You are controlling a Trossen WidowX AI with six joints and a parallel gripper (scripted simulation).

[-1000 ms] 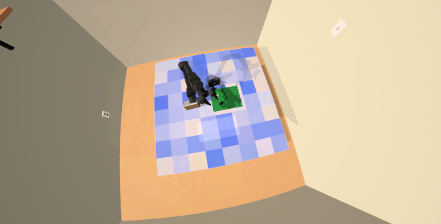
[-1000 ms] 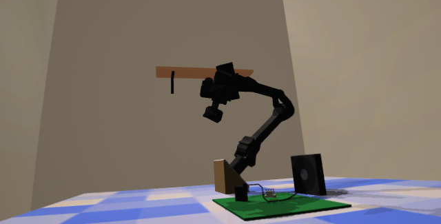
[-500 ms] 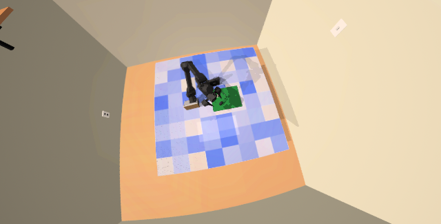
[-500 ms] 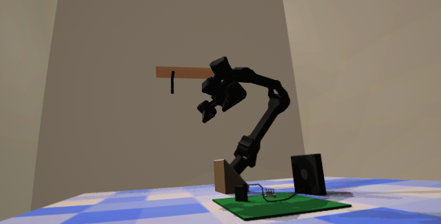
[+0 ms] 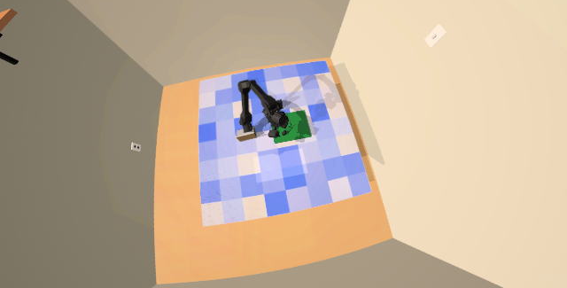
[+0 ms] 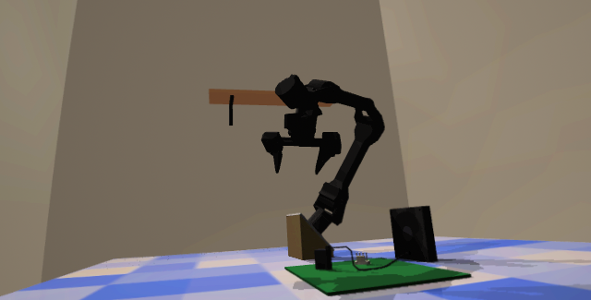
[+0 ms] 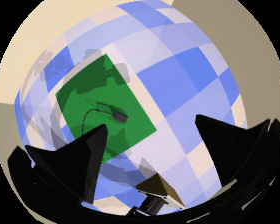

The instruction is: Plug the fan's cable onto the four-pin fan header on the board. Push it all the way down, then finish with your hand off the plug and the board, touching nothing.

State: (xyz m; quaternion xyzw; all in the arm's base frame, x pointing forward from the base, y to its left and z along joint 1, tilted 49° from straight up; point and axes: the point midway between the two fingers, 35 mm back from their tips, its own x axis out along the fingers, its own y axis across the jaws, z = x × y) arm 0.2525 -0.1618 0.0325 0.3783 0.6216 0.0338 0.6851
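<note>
The fan cable plug lies 190 mm below my gripper tip, 40 mm to the left of it and 20 mm ahead of it. Also, from my gripper tip: green board: 220 mm below, 100 mm to the left, 90 mm ahead; then black fan: 270 mm to the left, 150 mm below, 10 mm behind.
</note>
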